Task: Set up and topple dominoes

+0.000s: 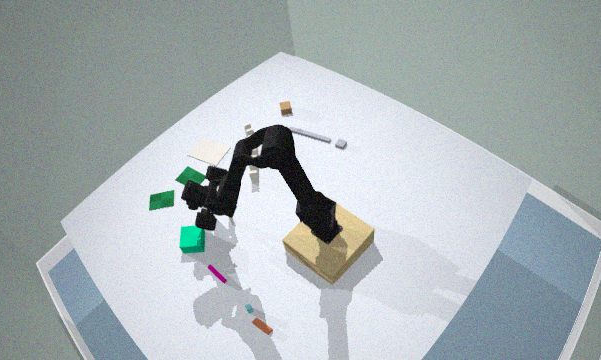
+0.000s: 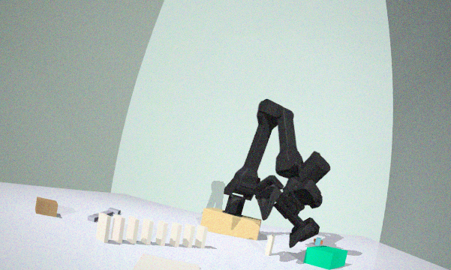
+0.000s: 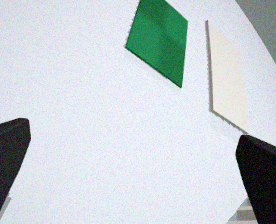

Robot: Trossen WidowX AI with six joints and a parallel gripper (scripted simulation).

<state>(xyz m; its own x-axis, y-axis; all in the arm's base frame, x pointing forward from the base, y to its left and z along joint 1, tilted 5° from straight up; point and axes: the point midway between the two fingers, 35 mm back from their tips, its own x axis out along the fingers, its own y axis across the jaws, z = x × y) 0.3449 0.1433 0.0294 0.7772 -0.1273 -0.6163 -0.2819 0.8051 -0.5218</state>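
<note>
Right now my gripper tip is 130 mm to the right of the green block, 60 mm past it and 50 mm above it. From my gripper tip the other things lie so: magenta stick: 200 mm behind, 150 mm to the left, 60 mm below; cream flat tile: 210 mm ahead, 150 mm to the right, 70 mm below; cyan cube: 360 mm behind, 170 mm to the left, 60 mm below.
</note>
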